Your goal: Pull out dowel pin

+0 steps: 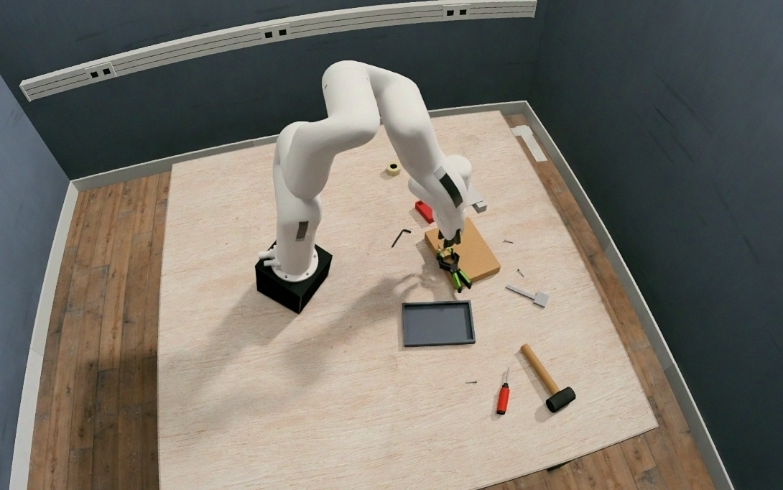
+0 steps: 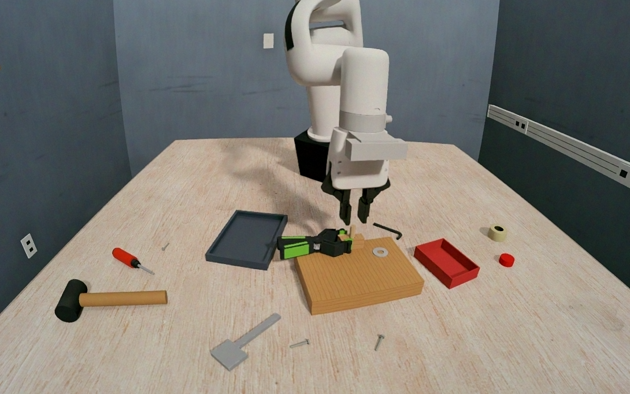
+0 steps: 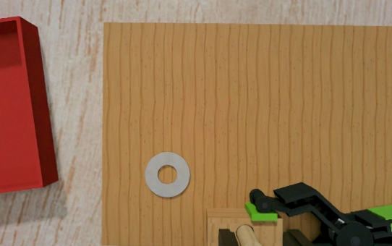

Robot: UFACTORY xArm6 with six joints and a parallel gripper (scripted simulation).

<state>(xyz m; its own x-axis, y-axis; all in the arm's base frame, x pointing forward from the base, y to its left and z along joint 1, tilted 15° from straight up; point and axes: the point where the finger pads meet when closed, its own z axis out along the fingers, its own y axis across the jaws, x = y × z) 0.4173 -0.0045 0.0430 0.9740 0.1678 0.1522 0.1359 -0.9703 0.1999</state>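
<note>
Right now the dowel pin is 50 mm below my hand. Also, from my hand: small wooden block: 70 mm below; then hex key: 120 mm to the left, 110 mm below, 90 mm behind; then washer: 80 mm below, 50 mm to the left, 20 mm ahead.
</note>
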